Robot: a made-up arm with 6 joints. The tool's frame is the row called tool. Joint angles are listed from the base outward. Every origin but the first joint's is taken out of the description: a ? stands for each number. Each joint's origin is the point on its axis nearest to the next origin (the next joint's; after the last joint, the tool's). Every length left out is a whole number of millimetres.
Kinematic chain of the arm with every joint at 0, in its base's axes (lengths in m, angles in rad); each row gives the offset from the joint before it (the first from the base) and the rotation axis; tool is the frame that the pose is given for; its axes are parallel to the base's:
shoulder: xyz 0 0 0.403 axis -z
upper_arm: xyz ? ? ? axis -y
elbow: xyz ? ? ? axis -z
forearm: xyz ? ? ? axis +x
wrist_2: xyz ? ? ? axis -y
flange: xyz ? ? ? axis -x
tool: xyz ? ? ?
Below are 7 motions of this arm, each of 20 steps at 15 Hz.
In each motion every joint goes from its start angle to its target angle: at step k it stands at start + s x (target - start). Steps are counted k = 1, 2, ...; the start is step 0. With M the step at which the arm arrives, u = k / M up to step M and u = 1 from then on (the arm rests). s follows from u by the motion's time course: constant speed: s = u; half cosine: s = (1 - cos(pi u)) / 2; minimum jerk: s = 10 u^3 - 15 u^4 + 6 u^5.
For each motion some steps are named. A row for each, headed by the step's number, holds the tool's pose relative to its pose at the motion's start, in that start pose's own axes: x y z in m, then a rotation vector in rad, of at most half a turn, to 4 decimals.
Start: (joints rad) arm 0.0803 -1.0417 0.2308 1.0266 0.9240 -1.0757
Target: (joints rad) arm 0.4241 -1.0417 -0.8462 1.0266 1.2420 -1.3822
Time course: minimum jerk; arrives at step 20
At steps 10, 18, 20:
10: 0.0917 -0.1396 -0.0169 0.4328 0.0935 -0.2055
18: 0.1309 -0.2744 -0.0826 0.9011 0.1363 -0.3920
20: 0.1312 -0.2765 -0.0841 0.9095 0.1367 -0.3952

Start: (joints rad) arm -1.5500 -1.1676 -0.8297 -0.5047 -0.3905 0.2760
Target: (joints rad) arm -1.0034 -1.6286 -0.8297 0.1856 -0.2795 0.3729
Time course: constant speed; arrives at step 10
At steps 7, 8, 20:
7: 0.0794 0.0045 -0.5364 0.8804 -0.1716 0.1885
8: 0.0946 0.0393 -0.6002 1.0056 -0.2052 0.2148
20: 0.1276 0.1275 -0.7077 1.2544 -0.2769 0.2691

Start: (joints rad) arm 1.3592 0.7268 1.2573 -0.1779 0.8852 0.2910
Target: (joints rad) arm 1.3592 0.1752 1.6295 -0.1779 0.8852 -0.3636
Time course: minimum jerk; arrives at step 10
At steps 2, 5, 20:
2: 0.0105 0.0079 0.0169 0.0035 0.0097 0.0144
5: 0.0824 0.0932 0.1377 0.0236 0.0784 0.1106
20: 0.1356 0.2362 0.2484 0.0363 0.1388 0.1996

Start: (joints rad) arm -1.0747 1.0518 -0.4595 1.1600 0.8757 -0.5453
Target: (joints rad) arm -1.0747 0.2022 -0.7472 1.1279 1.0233 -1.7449
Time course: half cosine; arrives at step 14
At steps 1, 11, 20:
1: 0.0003 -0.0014 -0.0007 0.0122 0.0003 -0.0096
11: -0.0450 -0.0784 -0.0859 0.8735 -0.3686 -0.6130
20: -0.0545 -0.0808 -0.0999 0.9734 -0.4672 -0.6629

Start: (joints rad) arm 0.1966 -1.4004 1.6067 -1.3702 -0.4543 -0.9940
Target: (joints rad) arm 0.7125 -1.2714 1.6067 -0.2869 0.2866 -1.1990
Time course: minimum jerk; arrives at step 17
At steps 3, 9, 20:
3: 0.0217 -0.0167 -0.0028 0.0448 0.0207 0.0400
9: 0.2631 -0.1877 -0.1463 0.6948 0.2290 0.3674
20: 0.3433 -0.2496 -0.3836 1.3274 0.2757 0.3638

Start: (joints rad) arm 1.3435 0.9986 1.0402 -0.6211 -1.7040 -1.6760
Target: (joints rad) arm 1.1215 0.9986 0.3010 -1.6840 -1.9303 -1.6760
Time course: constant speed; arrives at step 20
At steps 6, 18, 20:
6: -0.1534 0.0999 -0.0350 -0.1652 -0.3047 0.1154
18: -0.4177 0.1010 -0.1860 -0.2661 -0.8005 0.5511
20: -0.4474 0.0747 -0.2078 -0.2488 -0.8587 0.6434

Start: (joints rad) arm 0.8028 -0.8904 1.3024 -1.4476 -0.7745 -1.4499
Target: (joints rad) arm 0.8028 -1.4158 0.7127 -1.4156 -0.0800 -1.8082
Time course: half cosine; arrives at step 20
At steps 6, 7, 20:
6: -0.0492 0.0674 -0.0047 -0.0324 -0.0455 0.2560
7: -0.0635 0.0883 -0.0081 -0.0453 -0.0502 0.3394
20: -0.1575 0.3062 -0.0859 -0.2462 0.2301 1.1796

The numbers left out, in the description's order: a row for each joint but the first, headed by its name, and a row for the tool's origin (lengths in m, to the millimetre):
upper_arm: 0.104 0.131 0
elbow: 0.042 0 0.318
forearm: -0.022 -0.08 0
wrist_2: 0 -0.345 -0.088
flange: -0.041 0 0.171
tool: 0 -0.051 0.113

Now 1 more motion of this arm.
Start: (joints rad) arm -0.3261 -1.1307 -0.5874 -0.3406 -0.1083 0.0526
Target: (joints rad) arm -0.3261 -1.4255 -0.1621 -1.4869 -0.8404 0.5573
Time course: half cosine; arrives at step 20
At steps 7, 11, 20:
7: 0.0673 0.0670 0.0909 -0.3890 0.3293 -0.0854
11: 0.1809 0.1513 0.1278 -0.8082 0.7410 -0.1423
20: 0.3468 0.2436 0.0652 -1.3569 1.3605 -0.1524

